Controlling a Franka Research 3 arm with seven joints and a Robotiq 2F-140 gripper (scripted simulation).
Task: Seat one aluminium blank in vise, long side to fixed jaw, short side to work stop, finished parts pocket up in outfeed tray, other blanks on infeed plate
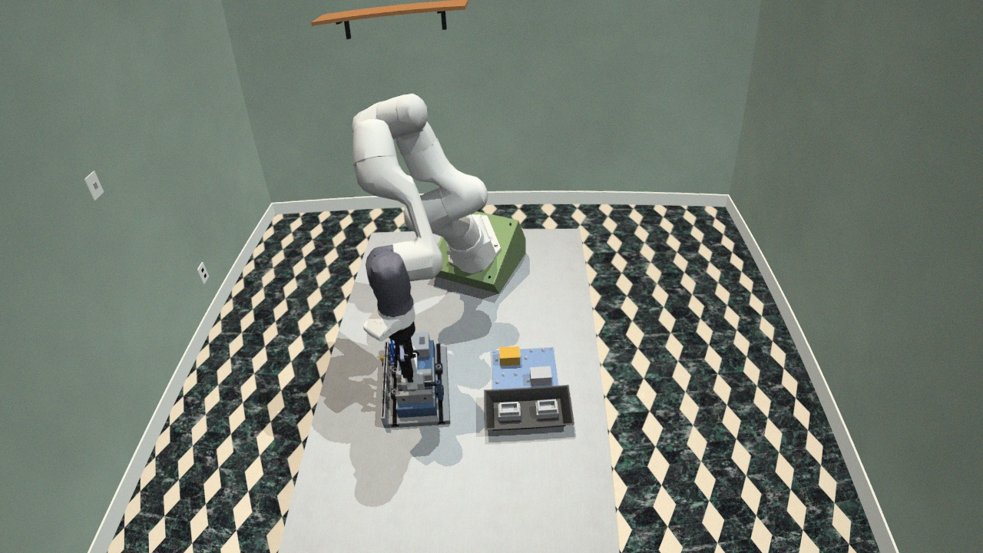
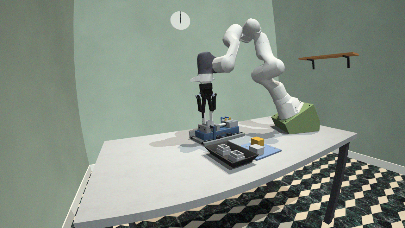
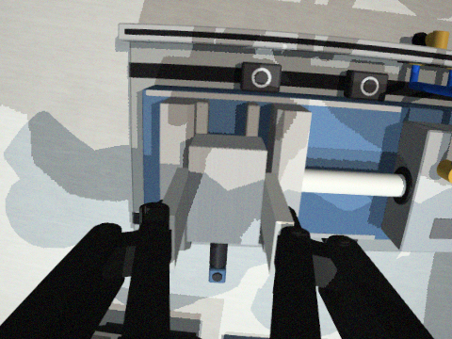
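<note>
Right now the aluminium blank is 4 cm below my hand. Also, from my hand: hose block (16 cm behind, 1 cm to the left, 6 cm below); then white rod (9 cm behind, 1 cm to the left, 6 cm below); then vise (7 cm behind, 10 cm below).
</note>
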